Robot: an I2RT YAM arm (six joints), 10 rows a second.
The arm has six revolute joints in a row. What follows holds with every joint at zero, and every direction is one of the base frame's. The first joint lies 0.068 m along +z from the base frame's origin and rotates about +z. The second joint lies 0.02 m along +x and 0.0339 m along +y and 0.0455 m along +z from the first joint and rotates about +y. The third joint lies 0.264 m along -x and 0.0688 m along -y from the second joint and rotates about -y. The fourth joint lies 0.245 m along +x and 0.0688 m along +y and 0.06 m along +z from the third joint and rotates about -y. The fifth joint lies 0.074 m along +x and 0.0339 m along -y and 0.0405 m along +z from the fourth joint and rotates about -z. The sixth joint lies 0.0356 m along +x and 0.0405 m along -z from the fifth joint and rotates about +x. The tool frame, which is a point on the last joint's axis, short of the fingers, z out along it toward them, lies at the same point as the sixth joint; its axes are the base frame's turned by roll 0, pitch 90 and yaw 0 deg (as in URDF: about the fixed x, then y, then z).
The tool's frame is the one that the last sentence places.
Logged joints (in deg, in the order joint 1, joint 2, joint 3, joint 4, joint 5, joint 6), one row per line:
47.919, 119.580, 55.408, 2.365, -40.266, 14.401
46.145, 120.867, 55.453, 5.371, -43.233, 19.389
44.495, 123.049, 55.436, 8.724, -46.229, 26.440
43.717, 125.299, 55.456, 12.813, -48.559, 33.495
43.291, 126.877, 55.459, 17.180, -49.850, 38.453
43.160, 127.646, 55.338, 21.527, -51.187, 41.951
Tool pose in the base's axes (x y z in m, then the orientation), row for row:
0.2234, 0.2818, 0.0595, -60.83, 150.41, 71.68
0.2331, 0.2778, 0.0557, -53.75, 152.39, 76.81
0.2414, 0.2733, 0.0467, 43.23, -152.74, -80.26
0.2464, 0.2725, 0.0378, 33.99, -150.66, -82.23
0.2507, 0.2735, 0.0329, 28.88, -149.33, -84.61
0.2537, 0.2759, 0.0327, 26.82, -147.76, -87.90
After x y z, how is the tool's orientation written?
As a rotation vector, in degrees.
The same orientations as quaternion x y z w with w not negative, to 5 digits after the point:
-0.34286, 0.84776, 0.40401, 0.02292
-0.30040, 0.85169, 0.42928, 0.00944
0.24299, -0.85854, -0.45113, 0.01853
0.19407, -0.86022, -0.46951, 0.04386
0.16571, -0.85683, -0.48548, 0.05193
0.15392, -0.84800, -0.50446, 0.05227

